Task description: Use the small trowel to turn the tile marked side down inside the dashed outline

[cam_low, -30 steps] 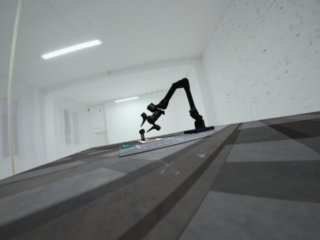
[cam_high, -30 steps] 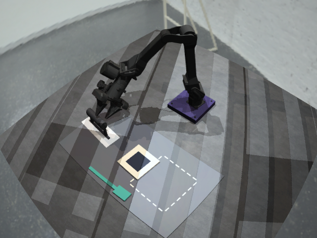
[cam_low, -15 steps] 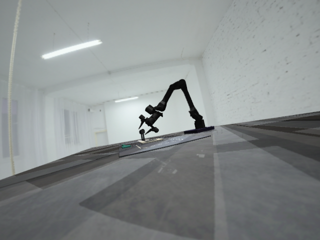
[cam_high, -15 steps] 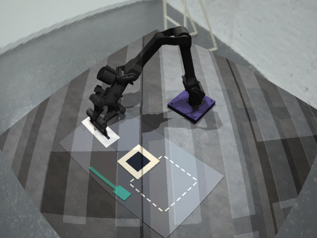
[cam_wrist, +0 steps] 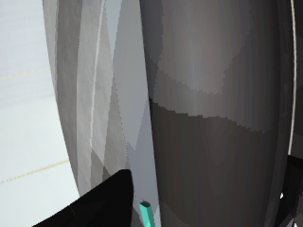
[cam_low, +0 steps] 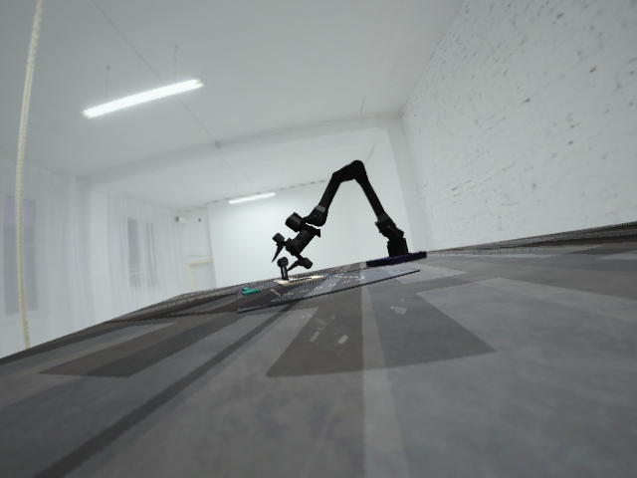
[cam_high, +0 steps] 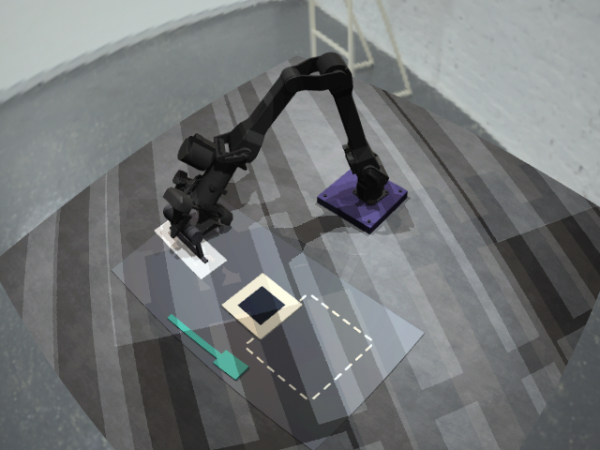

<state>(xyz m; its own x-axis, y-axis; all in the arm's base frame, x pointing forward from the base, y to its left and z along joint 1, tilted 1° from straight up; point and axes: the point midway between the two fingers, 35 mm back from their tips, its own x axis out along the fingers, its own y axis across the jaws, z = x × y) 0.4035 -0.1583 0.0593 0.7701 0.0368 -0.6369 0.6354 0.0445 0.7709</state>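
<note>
The black-handled trowel is 20 mm behind my gripper tip and 10 mm below it. Round my gripper tip: tile (40 mm behind, 230 mm to the left, 50 mm below); teal trowel (100 mm ahead, 250 mm to the left, 50 mm below); grey mat (30 mm behind, 210 mm to the left, 70 mm below).
</note>
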